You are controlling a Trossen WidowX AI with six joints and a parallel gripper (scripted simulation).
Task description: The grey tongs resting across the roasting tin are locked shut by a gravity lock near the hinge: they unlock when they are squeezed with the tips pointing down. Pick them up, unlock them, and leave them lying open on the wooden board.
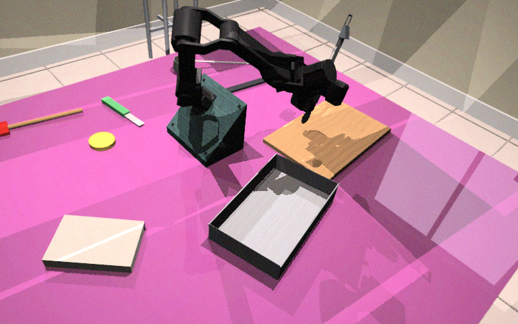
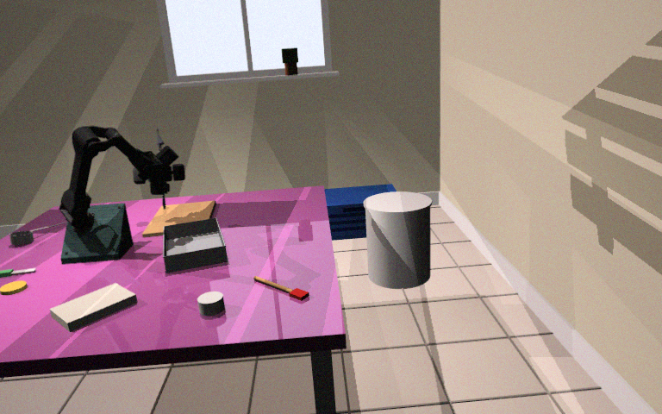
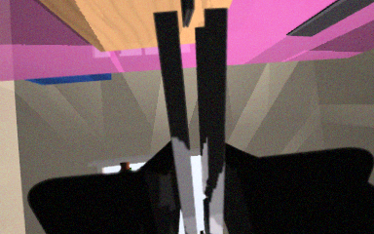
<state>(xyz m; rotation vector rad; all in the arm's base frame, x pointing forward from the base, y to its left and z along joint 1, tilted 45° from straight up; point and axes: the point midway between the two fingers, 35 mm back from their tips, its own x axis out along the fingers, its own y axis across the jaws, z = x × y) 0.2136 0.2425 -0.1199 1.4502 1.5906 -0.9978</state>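
The wooden board is 180 mm below my gripper tip, 40 mm ahead of it and 10 mm to the left of it. Round my gripper tip: black spatula 320 mm behind, 180 mm below, 60 mm to the left; then roasting tin 350 mm to the right, 170 mm ahead, 160 mm below; then green-handled tool 440 mm to the right, 410 mm behind, 180 mm below.
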